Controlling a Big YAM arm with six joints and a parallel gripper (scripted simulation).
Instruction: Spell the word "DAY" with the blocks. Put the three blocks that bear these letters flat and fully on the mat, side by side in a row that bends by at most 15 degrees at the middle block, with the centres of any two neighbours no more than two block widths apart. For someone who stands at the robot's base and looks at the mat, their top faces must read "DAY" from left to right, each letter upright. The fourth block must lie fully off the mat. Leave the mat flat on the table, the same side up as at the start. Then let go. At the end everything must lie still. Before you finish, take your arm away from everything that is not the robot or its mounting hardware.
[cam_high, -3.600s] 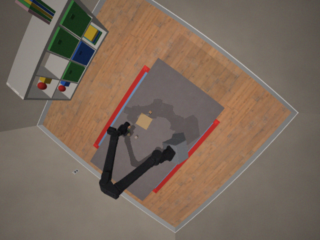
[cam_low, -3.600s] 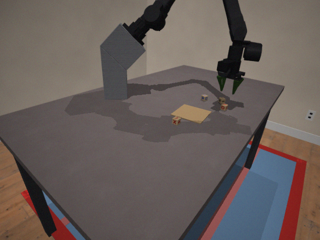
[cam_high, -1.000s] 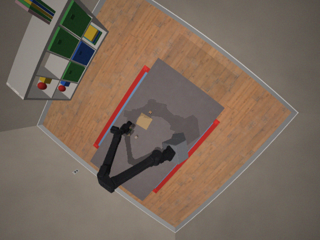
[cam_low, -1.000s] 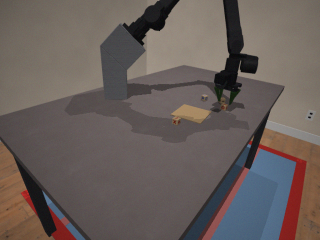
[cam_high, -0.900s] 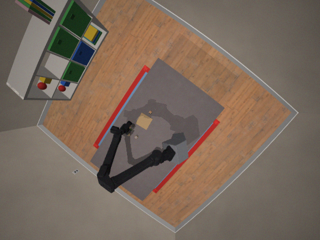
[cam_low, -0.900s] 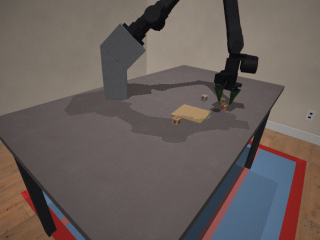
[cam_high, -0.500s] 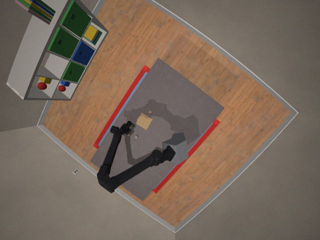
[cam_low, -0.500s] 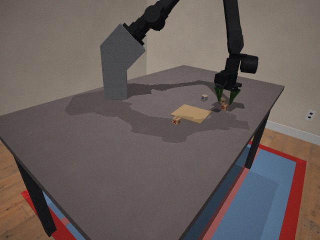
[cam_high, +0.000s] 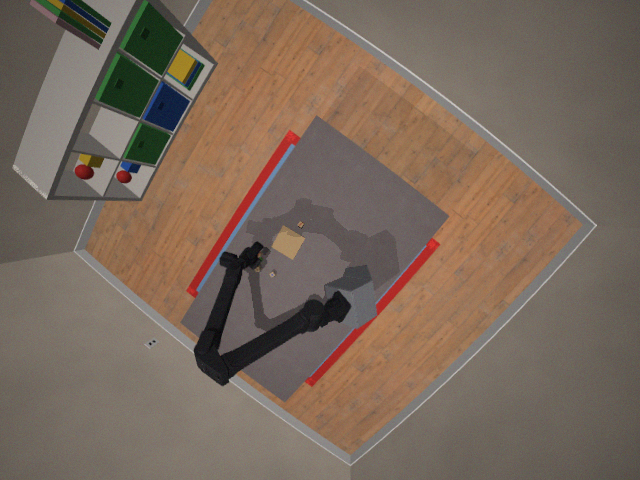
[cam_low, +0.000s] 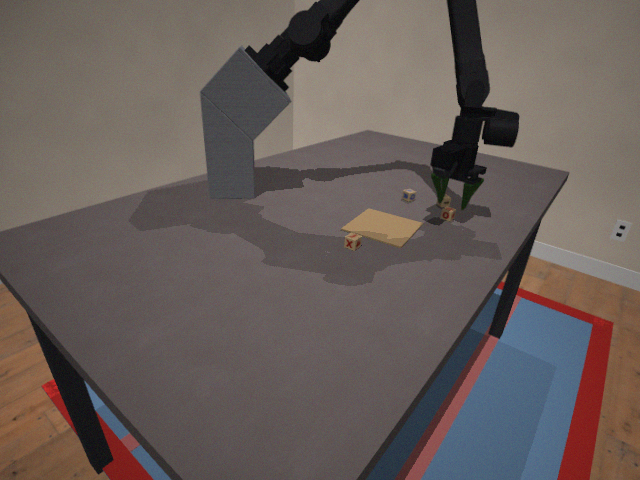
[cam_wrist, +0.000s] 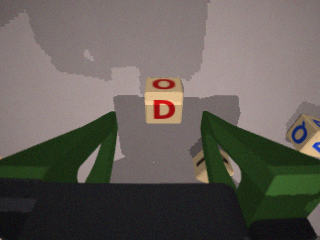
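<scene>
Right now the tan mat is 16 cm to the right of my hand, 9 cm behind it and 4 cm below it. Round my hand: wooden block 28 cm to the right, 8 cm behind, 3 cm below.
</scene>
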